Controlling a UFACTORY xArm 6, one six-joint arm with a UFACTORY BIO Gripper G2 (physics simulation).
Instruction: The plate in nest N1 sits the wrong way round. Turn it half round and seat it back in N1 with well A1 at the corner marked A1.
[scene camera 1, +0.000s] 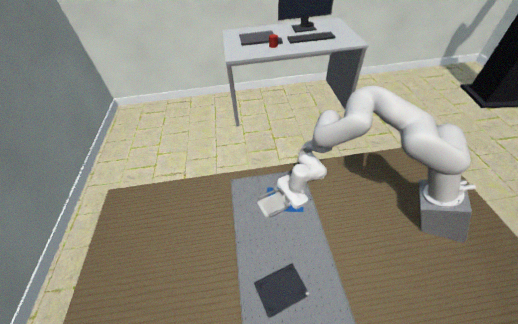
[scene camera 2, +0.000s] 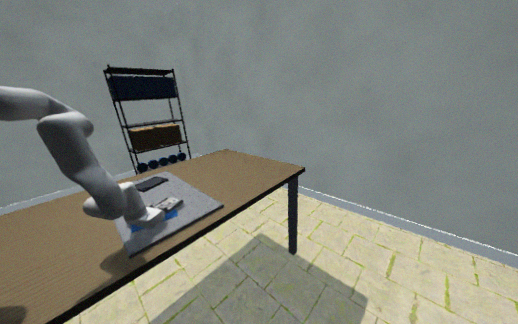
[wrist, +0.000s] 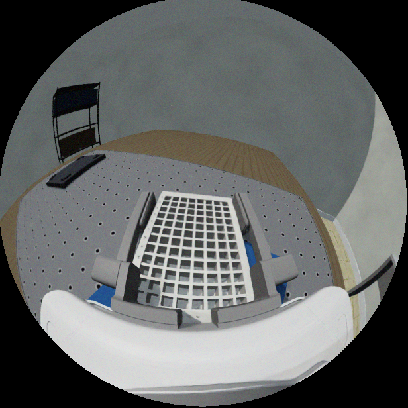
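Note:
The white plate (scene camera 1: 272, 204) (scene camera 2: 170, 203) (wrist: 195, 240) has a grid of square wells and lies between the two grey fingers of my gripper (scene camera 1: 268, 203) (wrist: 194, 196). The fingers are shut along its two long sides. The plate is face up, near a blue patch (scene camera 1: 296, 209) (scene camera 2: 171, 215) (wrist: 102, 296) on the grey board. Whether it touches what is under it cannot be told. A flat black nest (scene camera 1: 281, 290) (scene camera 2: 151, 184) (wrist: 75, 171) is on the board, apart from the plate, with a small pale mark at one corner. The nest label and the A1 marks cannot be read.
The grey perforated board (scene camera 1: 260, 240) (scene camera 2: 200, 201) (wrist: 195, 175) lies on the brown table (scene camera 1: 160, 250) (scene camera 2: 250, 164) (wrist: 250, 159). The table's edge runs near the board in scene camera 2. A desk (scene camera 1: 295, 52) and a shelf rack (scene camera 2: 106, 71) stand beyond the table.

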